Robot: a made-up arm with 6 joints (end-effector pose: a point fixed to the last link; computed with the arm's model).
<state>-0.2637 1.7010 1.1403 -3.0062 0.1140 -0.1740</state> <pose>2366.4 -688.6 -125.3 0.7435 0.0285 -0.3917 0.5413</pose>
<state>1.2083 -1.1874 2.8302 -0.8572 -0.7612 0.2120</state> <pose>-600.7 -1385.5 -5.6 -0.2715 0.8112 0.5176 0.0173</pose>
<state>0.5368 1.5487 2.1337 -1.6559 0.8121 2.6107</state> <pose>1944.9 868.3 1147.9 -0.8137 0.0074 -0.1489 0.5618</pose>
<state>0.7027 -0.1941 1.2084 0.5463 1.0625 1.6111</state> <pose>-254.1 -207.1 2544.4 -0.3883 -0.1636 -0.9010 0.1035</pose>
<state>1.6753 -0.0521 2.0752 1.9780 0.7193 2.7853</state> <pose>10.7 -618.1 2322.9 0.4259 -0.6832 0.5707 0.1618</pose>
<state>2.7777 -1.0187 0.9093 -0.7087 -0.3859 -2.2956</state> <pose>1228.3 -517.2 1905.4 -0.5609 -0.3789 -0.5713 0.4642</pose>
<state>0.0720 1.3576 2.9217 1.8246 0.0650 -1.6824</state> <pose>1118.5 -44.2 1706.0 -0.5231 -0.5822 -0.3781 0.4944</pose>
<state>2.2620 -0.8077 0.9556 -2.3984 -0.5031 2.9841</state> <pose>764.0 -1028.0 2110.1 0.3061 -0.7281 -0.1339 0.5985</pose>
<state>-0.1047 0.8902 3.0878 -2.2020 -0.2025 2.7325</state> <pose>271.0 -22.6 1810.6 -0.4646 -0.5580 -0.6781 0.1141</pose>
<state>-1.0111 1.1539 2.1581 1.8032 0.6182 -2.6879</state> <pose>929.5 -1399.4 1867.7 -0.5271 -0.2828 -0.1877 0.7790</pose>
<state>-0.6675 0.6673 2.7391 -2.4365 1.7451 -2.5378</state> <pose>279.5 -512.2 1982.5 -0.6278 0.3710 -0.4341 0.5290</pose>
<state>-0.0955 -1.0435 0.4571 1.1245 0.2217 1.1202</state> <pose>-1041.5 25.2 2035.5 0.7129 -0.1478 0.6491 0.2206</pose>
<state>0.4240 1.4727 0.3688 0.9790 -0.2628 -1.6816</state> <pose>1950.5 648.9 -356.5 -0.3825 0.4546 0.2969 0.7476</pose>
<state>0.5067 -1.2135 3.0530 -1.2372 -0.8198 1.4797</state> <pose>-1123.2 -476.3 -177.1 -0.0739 0.4098 0.8558 0.3069</pose>
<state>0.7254 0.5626 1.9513 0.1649 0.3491 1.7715</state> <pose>597.3 403.5 2487.1 -0.6752 -0.2093 -0.6733 0.2166</pose>
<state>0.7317 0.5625 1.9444 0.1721 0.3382 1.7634</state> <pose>602.4 413.9 2488.1 -0.6802 -0.2144 -0.6669 0.2160</pose>
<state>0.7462 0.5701 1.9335 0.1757 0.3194 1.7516</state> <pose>621.0 444.3 2485.2 -0.6898 -0.2270 -0.6520 0.2180</pose>
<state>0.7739 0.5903 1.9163 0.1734 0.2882 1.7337</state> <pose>659.3 508.8 2474.0 -0.7061 -0.2515 -0.6230 0.2237</pose>
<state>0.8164 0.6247 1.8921 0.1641 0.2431 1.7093</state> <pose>714.3 614.9 2449.0 -0.7278 -0.2890 -0.5768 0.2326</pose>
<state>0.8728 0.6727 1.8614 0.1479 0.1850 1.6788</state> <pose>775.1 765.1 2403.3 -0.7516 -0.3378 -0.5122 0.2423</pose>
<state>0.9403 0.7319 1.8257 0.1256 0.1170 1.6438</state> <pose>826.0 954.3 2331.0 -0.7726 -0.3939 -0.4307 0.2499</pose>
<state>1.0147 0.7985 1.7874 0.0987 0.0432 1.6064</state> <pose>851.2 1168.6 2230.4 -0.7868 -0.4515 -0.3369 0.2522</pose>
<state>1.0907 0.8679 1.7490 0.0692 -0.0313 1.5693</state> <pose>842.4 1387.5 2105.7 -0.7923 -0.5047 -0.2376 0.2473</pose>
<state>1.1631 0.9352 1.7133 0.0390 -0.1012 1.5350</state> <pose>800.8 1589.3 1967.9 -0.7893 -0.5491 -0.1414 0.2357</pose>
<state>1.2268 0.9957 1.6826 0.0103 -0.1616 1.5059</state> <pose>738.5 1757.0 1832.2 -0.7805 -0.5825 -0.0564 0.2198</pose>
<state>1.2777 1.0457 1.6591 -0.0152 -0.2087 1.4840</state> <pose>672.2 1882.2 1713.8 -0.7695 -0.6052 0.0113 0.2036</pose>
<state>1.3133 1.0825 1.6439 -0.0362 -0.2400 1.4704</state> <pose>617.7 1964.6 1625.2 -0.7596 -0.6191 0.0582 0.1908</pose>
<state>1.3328 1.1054 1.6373 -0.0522 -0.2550 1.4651</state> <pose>585.0 2009.3 1572.2 -0.7529 -0.6263 0.0839 0.1840</pose>
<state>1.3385 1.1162 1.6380 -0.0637 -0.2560 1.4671</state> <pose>575.1 2025.1 1551.7 -0.7498 -0.6291 0.0916 0.1834</pose>
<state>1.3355 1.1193 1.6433 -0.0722 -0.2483 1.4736</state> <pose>580.4 2023.5 1552.2 -0.7492 -0.6293 0.0880 0.1869</pose>
